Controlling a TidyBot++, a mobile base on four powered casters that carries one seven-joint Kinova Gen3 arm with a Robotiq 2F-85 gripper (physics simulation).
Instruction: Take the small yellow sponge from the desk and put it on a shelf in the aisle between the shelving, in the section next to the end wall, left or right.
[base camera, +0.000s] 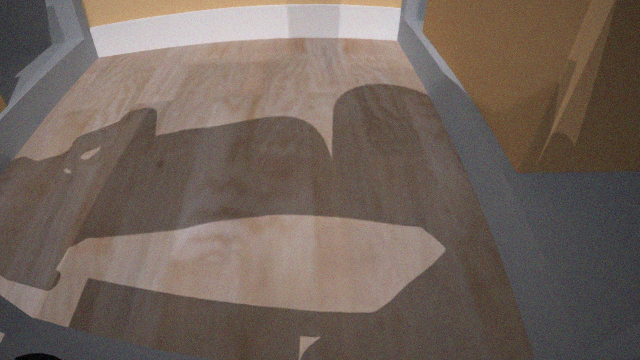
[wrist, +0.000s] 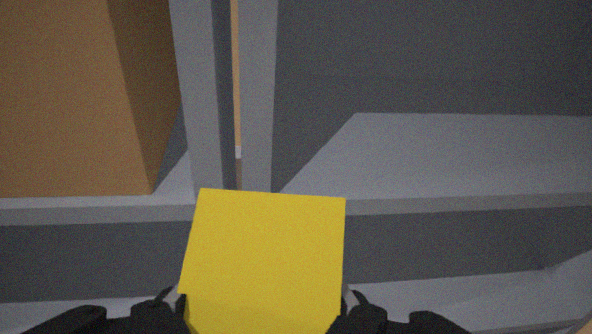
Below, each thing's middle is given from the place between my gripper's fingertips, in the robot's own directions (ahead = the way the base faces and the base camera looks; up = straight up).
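Yellow sponge (wrist: 250, 255): 10 mm above my hand, 10 mm to the right of it.
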